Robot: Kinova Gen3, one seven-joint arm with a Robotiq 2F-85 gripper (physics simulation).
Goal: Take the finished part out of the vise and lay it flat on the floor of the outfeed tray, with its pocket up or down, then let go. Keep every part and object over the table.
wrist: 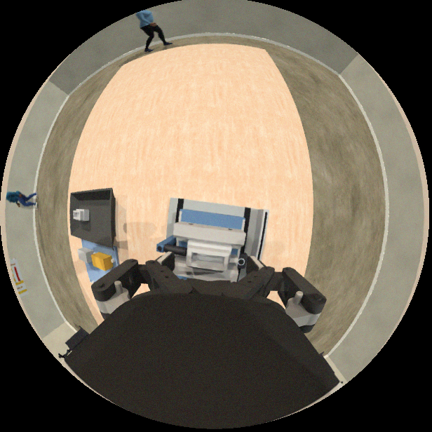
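The finished part (209, 246), a pale grey block with a rectangular pocket facing up, sits in the vise (210, 233) below the middle of the view, against the pale jaw. My gripper (210, 262) is open and empty. Its fingertips show to the left and right of the part, with space between each fingertip and the part; their height relative to it is hard to tell. The near side of the vise is hidden behind the gripper. The dark outfeed tray (99, 229) stands at the left, with a small pale grey part (81, 215) inside.
A dark rod (174, 248) with a blue end sticks out left of the part. A blue plate (95, 274) with an orange block (101, 261) and a grey block (85, 254) lies on the near side of the tray. The tray has raised walls. The table's right edge (311, 150) curves beyond the vise.
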